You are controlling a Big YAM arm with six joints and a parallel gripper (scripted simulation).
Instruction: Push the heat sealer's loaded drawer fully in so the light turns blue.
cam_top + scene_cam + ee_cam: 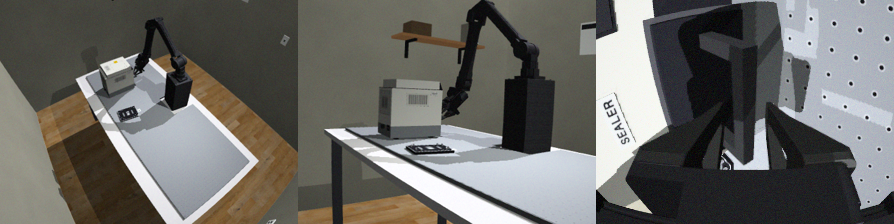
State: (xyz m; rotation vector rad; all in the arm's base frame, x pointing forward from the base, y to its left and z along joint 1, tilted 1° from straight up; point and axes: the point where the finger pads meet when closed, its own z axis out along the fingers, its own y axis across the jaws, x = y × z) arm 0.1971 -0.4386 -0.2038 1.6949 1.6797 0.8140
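Right now my hand is 120 mm short of the sealing frame.
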